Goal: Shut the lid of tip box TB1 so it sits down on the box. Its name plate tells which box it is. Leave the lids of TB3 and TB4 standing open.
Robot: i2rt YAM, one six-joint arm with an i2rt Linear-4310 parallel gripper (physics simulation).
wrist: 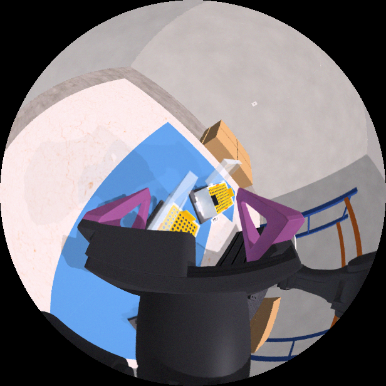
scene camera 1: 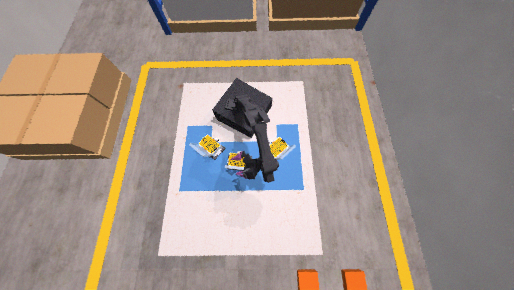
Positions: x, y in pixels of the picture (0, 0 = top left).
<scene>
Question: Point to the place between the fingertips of the gripper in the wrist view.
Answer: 193, 192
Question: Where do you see a blue mat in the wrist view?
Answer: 99, 309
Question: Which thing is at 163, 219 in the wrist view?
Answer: A clear lid.
</scene>
